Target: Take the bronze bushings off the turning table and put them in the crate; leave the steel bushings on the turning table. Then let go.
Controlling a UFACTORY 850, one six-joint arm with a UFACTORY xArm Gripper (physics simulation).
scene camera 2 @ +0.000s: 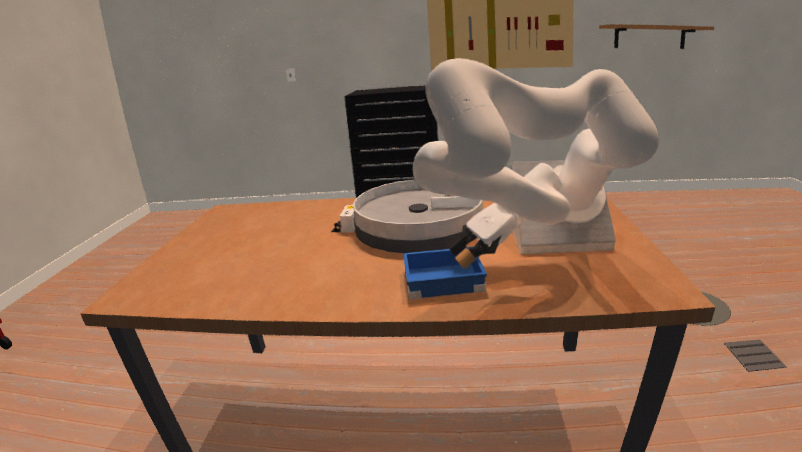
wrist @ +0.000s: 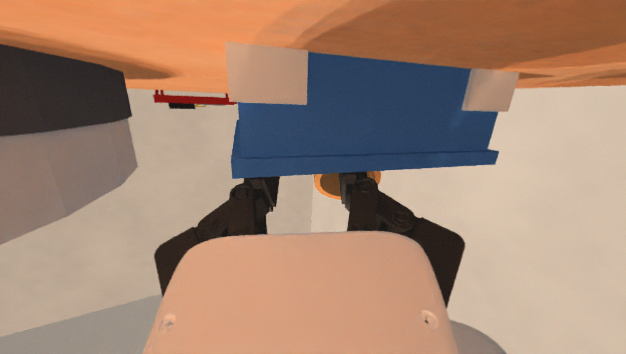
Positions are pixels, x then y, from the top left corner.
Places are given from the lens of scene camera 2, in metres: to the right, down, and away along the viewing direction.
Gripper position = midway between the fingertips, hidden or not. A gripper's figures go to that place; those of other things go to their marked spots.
my gripper (scene camera 2: 456,257): 0.14, 0.08, 1.07
blue crate (scene camera 2: 433,273): 0.08, 0.12, 1.09
round grey turning table (scene camera 2: 402,217): 0.01, -0.03, 1.33
The marked spots on the round grey turning table and the blue crate are 0.30 m apart.
